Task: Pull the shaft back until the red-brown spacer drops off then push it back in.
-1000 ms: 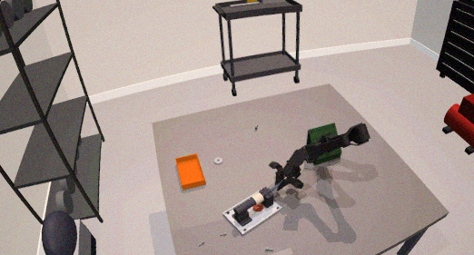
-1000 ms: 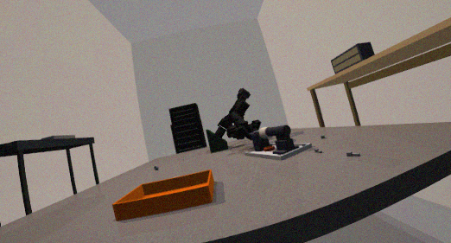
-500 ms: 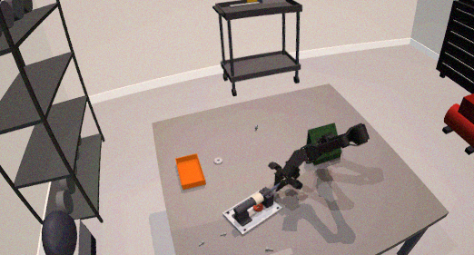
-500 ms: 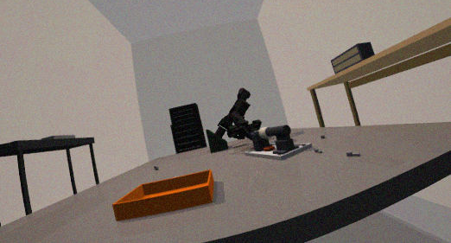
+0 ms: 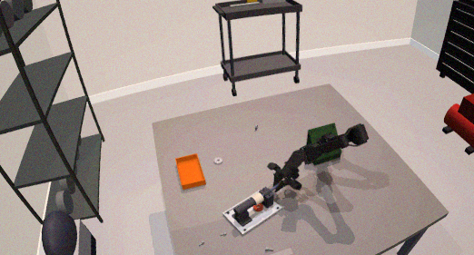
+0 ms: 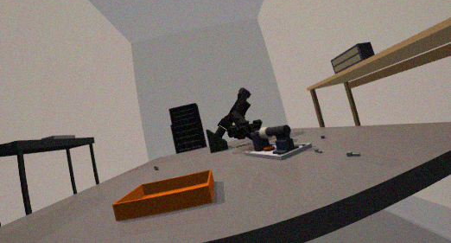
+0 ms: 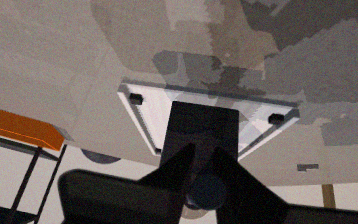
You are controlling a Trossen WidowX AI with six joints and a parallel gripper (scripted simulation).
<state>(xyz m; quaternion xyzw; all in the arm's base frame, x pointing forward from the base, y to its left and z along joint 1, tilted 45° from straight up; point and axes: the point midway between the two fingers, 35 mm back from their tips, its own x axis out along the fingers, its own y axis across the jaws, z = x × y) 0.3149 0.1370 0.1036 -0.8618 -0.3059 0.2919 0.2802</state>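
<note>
My gripper tip is 6 cm short of the dark shaft, 3 cm below it and 2 cm to the right of it. Also, from my gripper tip: cream spacer: 10 cm ahead, 4 cm to the left, 2 cm above; then red-brown spacer: 9 cm ahead, 4 cm below, 3 cm to the left; then orange tray: 35 cm ahead, 29 cm to the right, 4 cm below.
</note>
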